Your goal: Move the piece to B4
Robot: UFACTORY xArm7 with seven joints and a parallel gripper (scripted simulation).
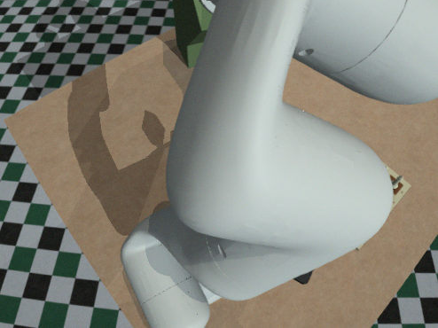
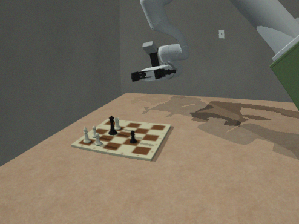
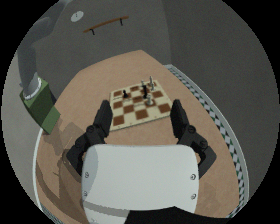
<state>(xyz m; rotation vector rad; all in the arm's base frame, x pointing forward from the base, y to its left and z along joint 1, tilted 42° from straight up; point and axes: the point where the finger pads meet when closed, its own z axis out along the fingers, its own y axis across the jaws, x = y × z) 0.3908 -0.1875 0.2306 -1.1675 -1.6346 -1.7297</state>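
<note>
Now: hand 24 cm to the right of the black pawn, 12 cm above it and 1 cm past it. Also, from my hand: chessboard 19 cm to the left, 14 cm below, 3 cm ahead; then white rook-like piece 15 cm to the left, 12 cm below, 6 cm ahead; then black piece 19 cm to the left, 11 cm below, 6 cm ahead.
</note>
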